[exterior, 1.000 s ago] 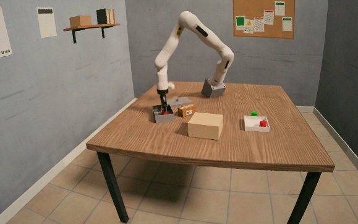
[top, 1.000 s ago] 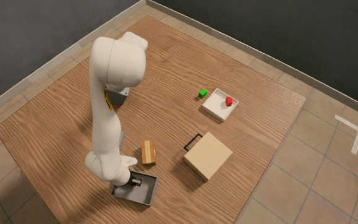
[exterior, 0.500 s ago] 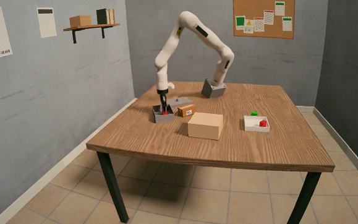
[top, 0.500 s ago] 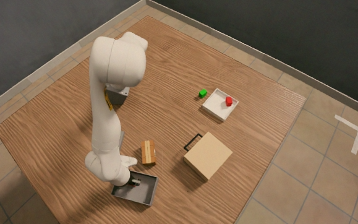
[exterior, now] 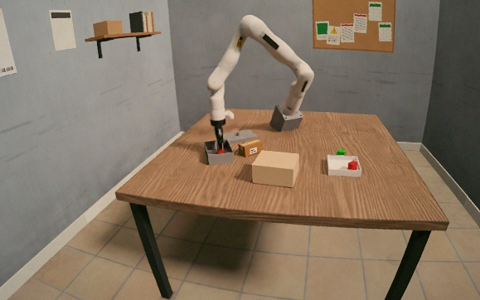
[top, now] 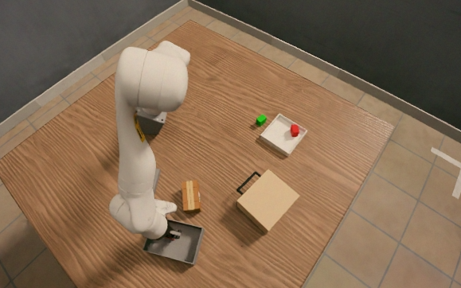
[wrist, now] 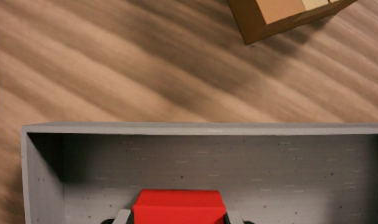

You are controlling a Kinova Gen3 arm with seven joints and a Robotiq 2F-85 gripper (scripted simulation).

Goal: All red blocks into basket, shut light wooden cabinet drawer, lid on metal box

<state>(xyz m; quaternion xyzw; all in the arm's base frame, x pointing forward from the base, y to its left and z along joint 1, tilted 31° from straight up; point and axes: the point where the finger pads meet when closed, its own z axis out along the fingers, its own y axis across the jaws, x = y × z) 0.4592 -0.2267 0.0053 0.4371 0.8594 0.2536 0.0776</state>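
Now: hand 3 cm short of the grey metal box, 1 cm to the right of it and 2 cm above it. Round my hand: grey lid (22 cm behind, 2 cm to the right, 3 cm below); blue block (4 cm behind, 12 cm to the left, 3 cm below); brown cardboard box (7 cm behind, 14 cm to the left, 1 cm below).
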